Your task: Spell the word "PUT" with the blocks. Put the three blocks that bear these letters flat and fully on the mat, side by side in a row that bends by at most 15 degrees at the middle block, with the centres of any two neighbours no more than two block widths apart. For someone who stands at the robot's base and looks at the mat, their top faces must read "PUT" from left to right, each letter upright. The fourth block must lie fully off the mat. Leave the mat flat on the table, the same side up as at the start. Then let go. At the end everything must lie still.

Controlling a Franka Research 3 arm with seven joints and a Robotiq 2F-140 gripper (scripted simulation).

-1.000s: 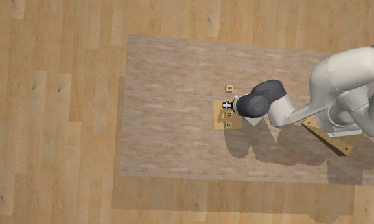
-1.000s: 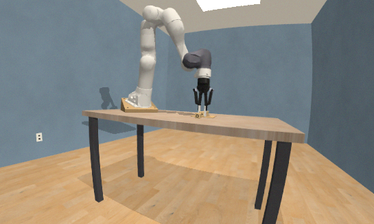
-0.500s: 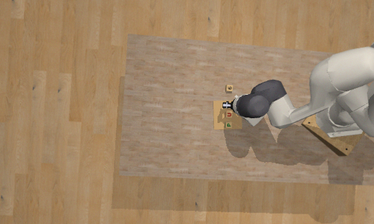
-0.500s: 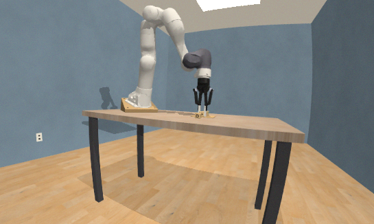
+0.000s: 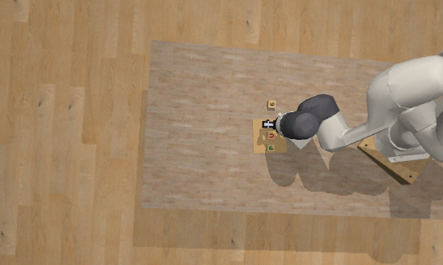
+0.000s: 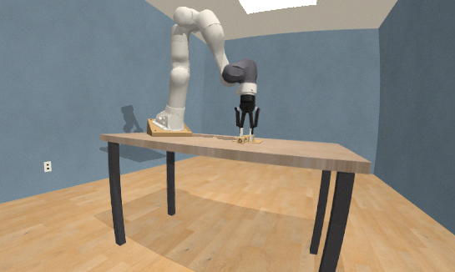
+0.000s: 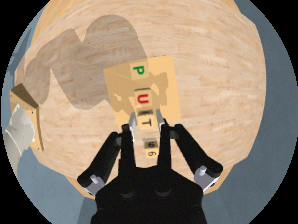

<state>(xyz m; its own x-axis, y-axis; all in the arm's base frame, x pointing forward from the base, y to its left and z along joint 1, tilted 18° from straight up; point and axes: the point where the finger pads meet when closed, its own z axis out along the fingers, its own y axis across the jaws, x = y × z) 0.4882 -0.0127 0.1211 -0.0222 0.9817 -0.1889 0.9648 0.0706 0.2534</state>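
The T block is 2 cm below my hand. From my hand the other things lie so: block marked 6: 8 cm to the right, 2 cm below; red U block: 4 cm to the left, 2 cm below; tan mat: 5 cm to the left, 4 cm below.
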